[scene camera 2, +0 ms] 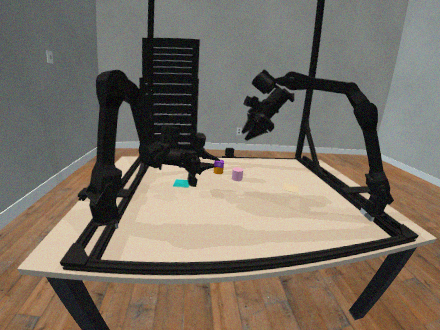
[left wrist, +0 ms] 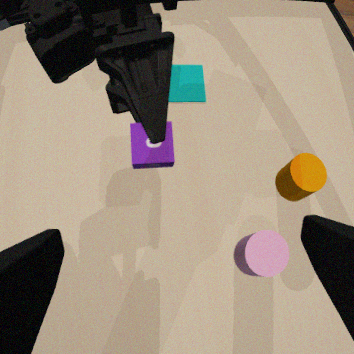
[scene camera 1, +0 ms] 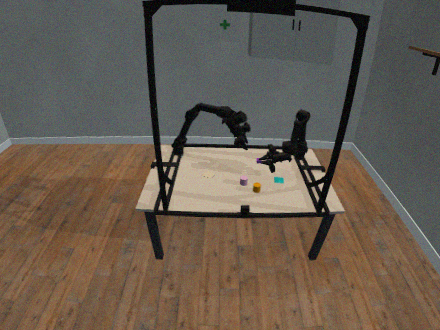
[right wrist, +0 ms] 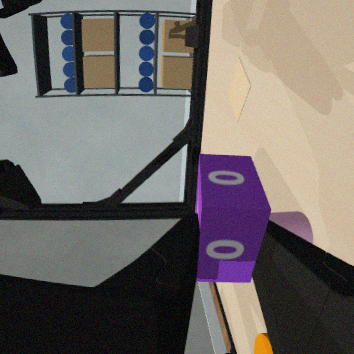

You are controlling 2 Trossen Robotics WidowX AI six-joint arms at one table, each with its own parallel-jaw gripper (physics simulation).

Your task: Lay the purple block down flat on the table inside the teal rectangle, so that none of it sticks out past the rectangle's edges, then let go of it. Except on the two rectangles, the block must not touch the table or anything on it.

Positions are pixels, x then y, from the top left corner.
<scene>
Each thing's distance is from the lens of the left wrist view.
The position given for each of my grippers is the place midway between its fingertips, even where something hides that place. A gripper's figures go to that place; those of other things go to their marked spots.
my left gripper (left wrist: 183,235): 0.10 m
my right gripper (left wrist: 157,145): 0.22 m
</scene>
